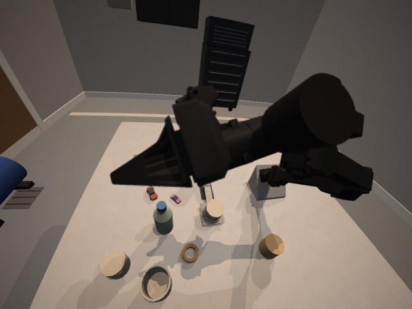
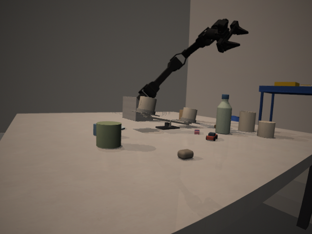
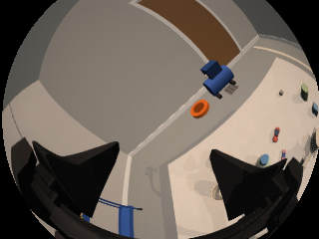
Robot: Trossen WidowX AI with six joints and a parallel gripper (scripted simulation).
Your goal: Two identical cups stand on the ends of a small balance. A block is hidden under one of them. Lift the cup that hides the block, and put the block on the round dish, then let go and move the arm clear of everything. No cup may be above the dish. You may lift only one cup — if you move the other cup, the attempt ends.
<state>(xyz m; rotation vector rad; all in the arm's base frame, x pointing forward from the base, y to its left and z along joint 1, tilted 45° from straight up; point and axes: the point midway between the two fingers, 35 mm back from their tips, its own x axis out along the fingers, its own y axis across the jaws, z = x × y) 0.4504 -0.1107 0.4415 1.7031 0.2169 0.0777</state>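
My gripper tip is now 38 cm above the beige cup, 21 cm past it and 10 cm to the left of it. Also, from my gripper tip: bottle 33 cm below, 12 cm to the right, 2 cm behind; balance 40 cm below, 26 cm to the right, 22 cm behind; toy car 43 cm below, 28 cm to the right, 3 cm ahead.
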